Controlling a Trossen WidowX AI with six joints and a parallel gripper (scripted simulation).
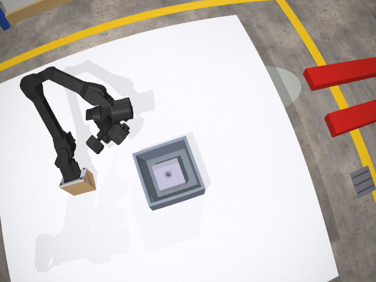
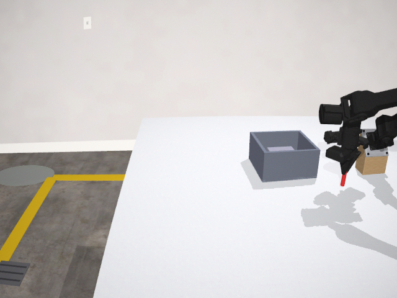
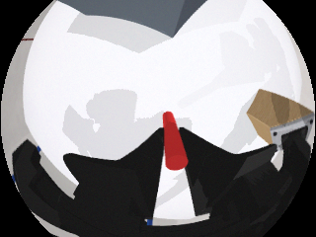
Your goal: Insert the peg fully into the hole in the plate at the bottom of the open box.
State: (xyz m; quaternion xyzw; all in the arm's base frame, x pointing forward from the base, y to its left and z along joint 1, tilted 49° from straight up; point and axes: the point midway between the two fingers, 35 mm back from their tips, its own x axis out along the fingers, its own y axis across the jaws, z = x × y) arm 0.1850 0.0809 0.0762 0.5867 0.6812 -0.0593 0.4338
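The pale plate lies 14 cm ahead of my hand, 19 cm to the right of it and 4 cm below it. Round my hand: grey box: 14 cm ahead, 19 cm to the right, 6 cm below; then red peg: 3 cm below.
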